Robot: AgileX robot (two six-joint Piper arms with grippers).
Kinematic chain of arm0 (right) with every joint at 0, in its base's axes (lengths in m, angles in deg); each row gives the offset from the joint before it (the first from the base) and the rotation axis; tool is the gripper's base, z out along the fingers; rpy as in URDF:
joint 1: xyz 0 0 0.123 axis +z
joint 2: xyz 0 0 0 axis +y
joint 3: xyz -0.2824 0 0.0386 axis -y
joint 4: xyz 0.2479 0 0.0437 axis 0.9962 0 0.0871
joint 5: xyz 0 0 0 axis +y
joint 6: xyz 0.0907 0 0.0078 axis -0.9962 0 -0.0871
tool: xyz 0 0 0 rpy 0 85 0
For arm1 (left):
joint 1: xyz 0 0 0.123 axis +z
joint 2: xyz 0 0 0 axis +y
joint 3: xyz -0.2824 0 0.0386 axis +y
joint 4: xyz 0.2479 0 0.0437 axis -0.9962 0 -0.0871
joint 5: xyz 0 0 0 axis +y
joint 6: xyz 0.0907 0 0.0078 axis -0.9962 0 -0.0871
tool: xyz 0 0 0 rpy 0 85 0
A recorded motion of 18 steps. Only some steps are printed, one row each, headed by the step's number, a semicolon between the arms.
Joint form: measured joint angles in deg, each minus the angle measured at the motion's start. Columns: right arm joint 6, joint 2, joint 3, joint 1, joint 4, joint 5; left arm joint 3, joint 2, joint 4, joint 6, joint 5, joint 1.
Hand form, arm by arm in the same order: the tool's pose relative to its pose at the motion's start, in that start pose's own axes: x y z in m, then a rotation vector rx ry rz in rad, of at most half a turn. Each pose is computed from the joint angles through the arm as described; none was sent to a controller.
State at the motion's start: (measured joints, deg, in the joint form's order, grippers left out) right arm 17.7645 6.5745 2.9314 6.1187 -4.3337 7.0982; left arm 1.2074 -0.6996 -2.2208 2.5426 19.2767 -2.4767
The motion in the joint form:
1: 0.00 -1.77 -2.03 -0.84 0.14 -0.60; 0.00 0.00 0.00 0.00 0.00 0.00
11: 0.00 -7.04 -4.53 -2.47 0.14 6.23; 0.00 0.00 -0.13 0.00 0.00 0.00
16: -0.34 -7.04 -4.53 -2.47 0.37 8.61; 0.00 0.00 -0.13 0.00 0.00 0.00
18: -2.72 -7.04 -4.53 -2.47 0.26 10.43; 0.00 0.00 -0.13 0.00 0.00 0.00
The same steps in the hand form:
1: 0.0089 0.0027 -0.0010 0.0147 -0.0004 0.0038; 0.0000 0.0000 0.0000 0.0000 0.0000 0.0000
11: 0.0290 0.0084 -0.0060 0.0224 0.0788 0.0087; 0.0000 0.0001 0.0000 -0.0007 0.0000 0.0021
16: 0.0325 0.0097 -0.0063 0.0091 0.1180 0.0195; 0.0000 0.0001 0.0000 -0.0007 0.0000 0.0021
18: 0.0353 0.0105 -0.0067 0.0028 0.1483 0.0598; 0.0000 0.0001 0.0000 -0.0007 0.0000 0.0021

